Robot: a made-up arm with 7 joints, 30 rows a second.
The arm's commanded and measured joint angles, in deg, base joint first. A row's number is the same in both.
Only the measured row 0 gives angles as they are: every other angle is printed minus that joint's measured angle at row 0.
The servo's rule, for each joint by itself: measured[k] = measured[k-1] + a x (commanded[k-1-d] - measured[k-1]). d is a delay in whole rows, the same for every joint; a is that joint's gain. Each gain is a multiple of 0.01, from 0.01 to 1. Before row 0 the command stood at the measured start. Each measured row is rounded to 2 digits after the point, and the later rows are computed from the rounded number. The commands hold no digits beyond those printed.
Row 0, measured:
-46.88 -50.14 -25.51 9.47 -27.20 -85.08 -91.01
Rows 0 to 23, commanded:
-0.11 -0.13 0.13 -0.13 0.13 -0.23 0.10
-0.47 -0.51 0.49 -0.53 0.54 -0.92 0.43
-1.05 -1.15 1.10 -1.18 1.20 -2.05 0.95
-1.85 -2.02 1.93 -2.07 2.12 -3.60 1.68
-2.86 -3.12 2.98 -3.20 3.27 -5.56 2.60
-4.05 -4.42 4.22 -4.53 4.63 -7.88 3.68
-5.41 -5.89 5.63 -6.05 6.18 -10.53 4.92
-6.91 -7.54 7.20 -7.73 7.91 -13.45 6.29
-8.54 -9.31 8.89 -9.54 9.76 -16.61 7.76
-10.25 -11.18 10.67 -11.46 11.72 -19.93 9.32
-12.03 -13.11 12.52 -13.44 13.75 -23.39 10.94
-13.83 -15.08 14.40 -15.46 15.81 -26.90 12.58
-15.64 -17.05 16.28 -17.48 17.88 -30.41 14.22
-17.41 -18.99 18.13 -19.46 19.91 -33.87 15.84
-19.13 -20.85 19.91 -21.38 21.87 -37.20 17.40
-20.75 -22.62 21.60 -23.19 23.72 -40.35 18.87
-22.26 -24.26 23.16 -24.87 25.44 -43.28 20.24
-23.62 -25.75 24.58 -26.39 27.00 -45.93 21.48
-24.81 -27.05 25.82 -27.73 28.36 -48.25 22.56
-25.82 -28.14 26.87 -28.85 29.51 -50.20 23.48
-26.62 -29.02 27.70 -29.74 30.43 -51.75 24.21
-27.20 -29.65 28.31 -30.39 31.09 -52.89 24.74
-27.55 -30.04 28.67 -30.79 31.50 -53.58 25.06
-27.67 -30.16 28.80 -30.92 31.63 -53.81 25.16
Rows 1 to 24, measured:
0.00 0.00 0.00 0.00 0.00 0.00 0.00
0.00 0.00 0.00 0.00 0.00 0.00 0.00
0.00 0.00 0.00 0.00 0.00 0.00 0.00
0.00 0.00 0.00 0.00 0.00 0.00 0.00
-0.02 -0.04 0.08 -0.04 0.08 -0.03 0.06
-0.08 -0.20 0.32 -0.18 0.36 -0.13 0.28
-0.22 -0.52 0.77 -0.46 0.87 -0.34 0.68
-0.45 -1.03 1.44 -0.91 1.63 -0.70 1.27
-0.79 -1.74 2.33 -1.55 2.63 -1.23 2.05
-1.25 -2.65 3.43 -2.38 3.85 -1.96 3.01
-1.83 -3.75 4.71 -3.41 5.27 -2.90 4.14
-2.54 -5.04 6.15 -4.62 6.88 -4.06 5.41
-3.38 -6.49 7.74 -6.00 8.64 -5.44 6.80
-4.34 -8.08 9.44 -7.53 10.52 -7.03 8.29
-5.42 -9.79 11.23 -9.18 12.49 -8.83 9.85
-6.60 -11.59 13.07 -10.94 14.52 -10.82 11.46
-7.87 -13.45 14.93 -12.77 16.57 -12.97 13.09
-9.21 -15.33 16.79 -14.64 18.61 -15.27 14.71
-10.60 -17.21 18.60 -16.53 20.60 -17.68 16.30
-12.02 -19.05 20.34 -18.39 22.50 -20.17 17.82
-13.45 -20.82 21.98 -20.20 24.29 -22.71 19.25
-14.87 -22.50 23.49 -21.93 25.94 -25.26 20.57
-16.26 -24.05 24.84 -23.55 27.42 -27.79 21.74
-17.60 -25.44 26.02 -25.03 28.69 -30.26 22.77
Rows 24 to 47, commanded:
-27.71 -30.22 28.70 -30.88 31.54 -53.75 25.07
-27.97 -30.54 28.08 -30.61 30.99 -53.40 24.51
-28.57 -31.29 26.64 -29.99 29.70 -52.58 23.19
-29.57 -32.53 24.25 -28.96 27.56 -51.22 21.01
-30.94 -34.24 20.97 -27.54 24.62 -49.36 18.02
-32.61 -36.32 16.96 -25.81 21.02 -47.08 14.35
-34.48 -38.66 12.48 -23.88 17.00 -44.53 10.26
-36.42 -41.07 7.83 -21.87 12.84 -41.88 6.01
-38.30 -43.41 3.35 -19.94 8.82 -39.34 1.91
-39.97 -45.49 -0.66 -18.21 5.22 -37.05 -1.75
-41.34 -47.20 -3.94 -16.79 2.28 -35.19 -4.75
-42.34 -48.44 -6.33 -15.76 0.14 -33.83 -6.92
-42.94 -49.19 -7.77 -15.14 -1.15 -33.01 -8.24
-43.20 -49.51 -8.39 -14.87 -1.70 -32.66 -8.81
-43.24 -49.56 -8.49 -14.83 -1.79 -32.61 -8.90
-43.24 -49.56 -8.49 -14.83 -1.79 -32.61 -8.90
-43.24 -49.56 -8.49 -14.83 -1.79 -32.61 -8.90
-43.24 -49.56 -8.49 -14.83 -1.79 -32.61 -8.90
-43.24 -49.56 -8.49 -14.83 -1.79 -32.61 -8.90
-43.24 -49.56 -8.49 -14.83 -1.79 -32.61 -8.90
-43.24 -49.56 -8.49 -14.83 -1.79 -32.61 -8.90
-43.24 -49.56 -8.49 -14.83 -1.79 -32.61 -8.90
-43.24 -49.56 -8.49 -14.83 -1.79 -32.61 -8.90
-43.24 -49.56 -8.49 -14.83 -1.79 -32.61 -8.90
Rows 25 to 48, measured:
-18.86 -26.66 26.99 -26.35 29.75 -32.62 23.62
-20.03 -27.68 27.76 -27.48 30.57 -34.85 24.28
-21.08 -28.48 28.29 -28.41 31.14 -36.91 24.74
-22.00 -29.05 28.59 -29.11 31.44 -38.77 24.99
-22.80 -29.45 28.65 -29.61 31.50 -40.42 25.04
-23.52 -29.82 28.32 -29.89 31.19 -41.85 24.73
-24.23 -30.32 27.35 -29.92 30.28 -43.03 23.82
-24.98 -31.07 25.55 -29.65 28.62 -43.93 22.16
-25.81 -32.15 22.89 -29.06 26.18 -44.53 19.72
-26.76 -33.57 19.45 -28.15 23.03 -44.81 16.55
-27.84 -35.30 15.41 -26.95 19.35 -44.78 12.84
-29.04 -37.26 11.01 -25.53 15.38 -44.46 8.81
-30.34 -39.35 6.57 -23.96 11.38 -43.90 4.74
-31.69 -41.44 2.38 -22.35 7.62 -43.15 0.91
-33.04 -43.40 -1.29 -20.79 4.36 -42.27 -2.43
-34.34 -45.11 -4.21 -19.38 1.79 -41.34 -5.08
-35.54 -46.50 -6.27 -18.19 0.00 -40.42 -6.94
-36.61 -47.52 -7.50 -17.26 -1.04 -39.57 -8.04
-37.54 -48.21 -8.07 -16.58 -1.50 -38.80 -8.55
-38.34 -48.67 -8.31 -16.09 -1.68 -38.12 -8.76
-39.03 -48.97 -8.41 -15.74 -1.75 -37.51 -8.84
-39.62 -49.17 -8.46 -15.49 -1.77 -36.97 -8.88
-40.13 -49.30 -8.48 -15.31 -1.78 -36.49 -8.89
-40.57 -49.39 -8.49 -15.18 -1.79 -36.06 -8.90

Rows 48 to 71, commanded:
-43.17 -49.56 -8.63 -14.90 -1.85 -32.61 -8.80
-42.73 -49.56 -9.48 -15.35 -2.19 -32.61 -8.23
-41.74 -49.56 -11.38 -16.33 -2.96 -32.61 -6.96
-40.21 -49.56 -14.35 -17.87 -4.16 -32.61 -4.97
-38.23 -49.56 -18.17 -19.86 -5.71 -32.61 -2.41
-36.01 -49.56 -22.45 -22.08 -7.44 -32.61 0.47
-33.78 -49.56 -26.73 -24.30 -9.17 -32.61 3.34
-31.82 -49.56 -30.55 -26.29 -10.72 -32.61 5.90
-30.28 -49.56 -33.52 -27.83 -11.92 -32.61 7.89
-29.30 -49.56 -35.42 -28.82 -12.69 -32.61 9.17
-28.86 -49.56 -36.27 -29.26 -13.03 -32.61 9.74
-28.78 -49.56 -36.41 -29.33 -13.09 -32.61 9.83
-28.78 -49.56 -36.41 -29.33 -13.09 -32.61 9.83
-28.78 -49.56 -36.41 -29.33 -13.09 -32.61 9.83
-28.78 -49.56 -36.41 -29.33 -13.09 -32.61 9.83
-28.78 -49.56 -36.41 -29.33 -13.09 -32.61 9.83
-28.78 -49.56 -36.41 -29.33 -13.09 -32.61 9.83
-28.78 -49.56 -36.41 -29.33 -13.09 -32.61 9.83
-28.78 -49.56 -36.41 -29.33 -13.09 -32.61 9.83
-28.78 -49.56 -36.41 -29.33 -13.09 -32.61 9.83
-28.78 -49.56 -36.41 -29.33 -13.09 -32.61 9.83
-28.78 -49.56 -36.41 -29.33 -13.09 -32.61 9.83
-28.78 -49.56 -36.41 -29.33 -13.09 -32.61 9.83
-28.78 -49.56 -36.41 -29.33 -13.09 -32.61 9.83
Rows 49 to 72, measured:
-40.94 -49.45 -8.49 -15.08 -1.79 -35.68 -8.90
-41.26 -49.49 -8.49 -15.01 -1.79 -35.34 -8.90
-41.54 -49.51 -8.49 -14.96 -1.79 -35.04 -8.90
-41.78 -49.53 -8.49 -14.92 -1.79 -34.77 -8.90
-41.97 -49.54 -8.57 -14.91 -1.83 -34.53 -8.84
-42.08 -49.55 -9.10 -15.03 -2.05 -34.32 -8.48
-42.03 -49.55 -10.42 -15.39 -2.61 -34.13 -7.58
-41.78 -49.55 -12.70 -16.08 -3.56 -33.96 -6.04
-41.28 -49.55 -15.87 -17.14 -4.87 -33.81 -3.90
-40.54 -49.55 -19.69 -18.52 -6.44 -33.68 -1.32
-39.59 -49.55 -23.77 -20.14 -8.11 -33.56 1.43
-38.50 -49.55 -27.70 -21.86 -9.70 -33.46 4.07
-37.35 -49.55 -31.08 -23.53 -11.05 -33.37 6.32
-36.22 -49.55 -33.60 -25.01 -12.05 -33.29 8.00
-35.19 -49.55 -35.15 -26.20 -12.65 -33.22 9.03
-34.29 -49.55 -35.88 -27.08 -12.92 -33.15 9.50
-33.52 -49.55 -36.19 -27.71 -13.02 -33.09 9.69
-32.86 -49.55 -36.32 -28.16 -13.06 -33.04 9.77
-32.29 -49.55 -36.37 -28.49 -13.08 -32.99 9.81
-31.80 -49.55 -36.39 -28.73 -13.09 -32.95 9.82
-31.38 -49.55 -36.40 -28.90 -13.09 -32.91 9.83
-31.02 -49.55 -36.41 -29.02 -13.09 -32.88 9.83
-30.71 -49.55 -36.41 -29.11 -13.09 -32.85 9.83
-30.44 -49.55 -36.41 -29.17 -13.09 -32.82 9.83

